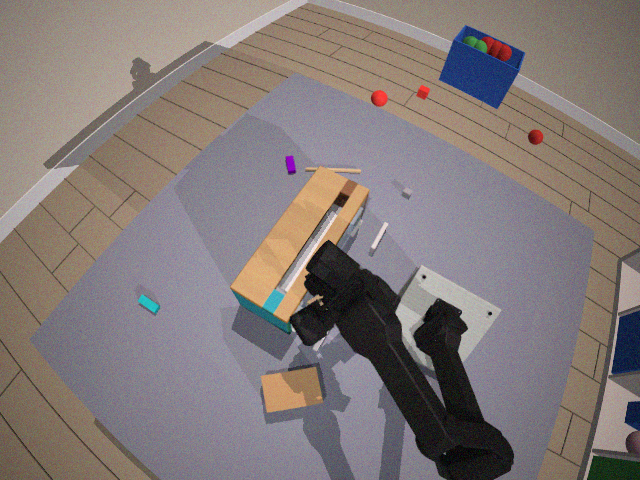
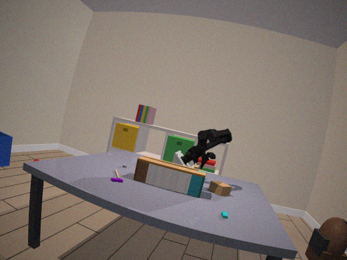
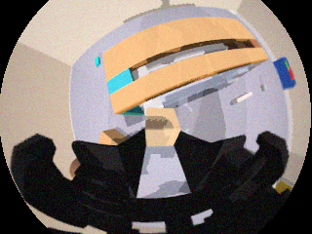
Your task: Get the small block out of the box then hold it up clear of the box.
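Now: gripper tip 1 cm to the left of the small tan block, 1 cm below it and 1 cm short of it. The rest, counted from my gripper tip: long box (14 cm to the right, 8 cm ahead, 6 cm below); then tan box (16 cm to the left, 9 cm below, 3 cm behind); then cyan block (39 cm ahead, 19 cm to the left, 12 cm below).
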